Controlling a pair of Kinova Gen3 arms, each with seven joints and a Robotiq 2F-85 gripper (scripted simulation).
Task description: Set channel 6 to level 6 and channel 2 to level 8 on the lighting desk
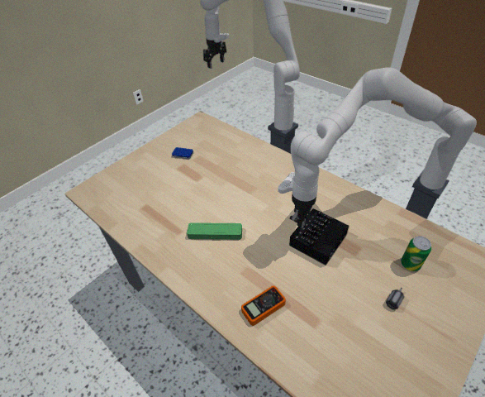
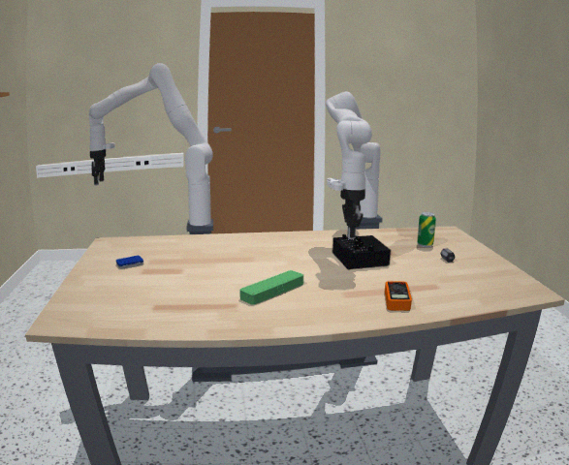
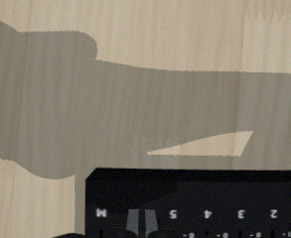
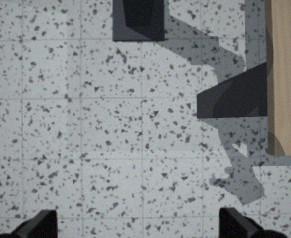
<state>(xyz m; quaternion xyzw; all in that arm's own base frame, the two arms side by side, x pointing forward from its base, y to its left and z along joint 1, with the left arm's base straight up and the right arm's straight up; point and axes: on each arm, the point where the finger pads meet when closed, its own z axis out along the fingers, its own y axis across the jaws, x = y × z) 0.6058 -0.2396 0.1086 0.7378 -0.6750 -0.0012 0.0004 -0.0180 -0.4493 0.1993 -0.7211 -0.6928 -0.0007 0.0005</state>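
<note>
My left gripper is now 4 cm above the channel 6 fader and 2 cm to the right of it. Also, from my left hand: channel 5 fader 4 cm to the left, 4 cm below, 2 cm behind; master fader 6 cm to the left, 4 cm below, 2 cm ahead; channel 4 fader 4 cm below, 4 cm behind, 3 cm to the left.
</note>
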